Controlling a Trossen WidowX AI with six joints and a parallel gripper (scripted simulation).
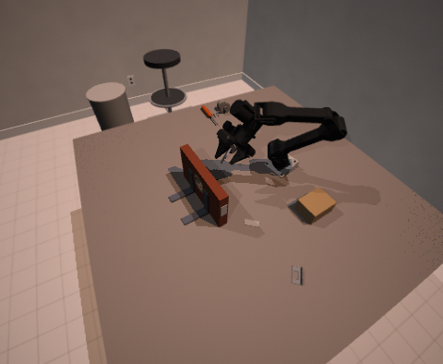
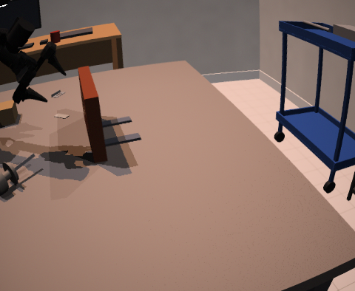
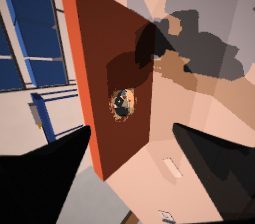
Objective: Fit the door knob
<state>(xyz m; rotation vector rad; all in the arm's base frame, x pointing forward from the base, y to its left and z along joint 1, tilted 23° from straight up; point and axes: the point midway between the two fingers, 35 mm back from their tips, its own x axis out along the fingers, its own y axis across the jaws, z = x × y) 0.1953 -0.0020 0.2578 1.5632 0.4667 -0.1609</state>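
My gripper is now 100 mm past the door knob, 200 mm to the left of it and 160 mm above it. Also, from my hand: cardboard box (280 mm behind, 220 mm to the left, 160 mm below); small white plate (30 mm behind, 200 mm to the left, 190 mm below); red-brown wooden door block (110 mm ahead, 20 mm to the left, 100 mm below).
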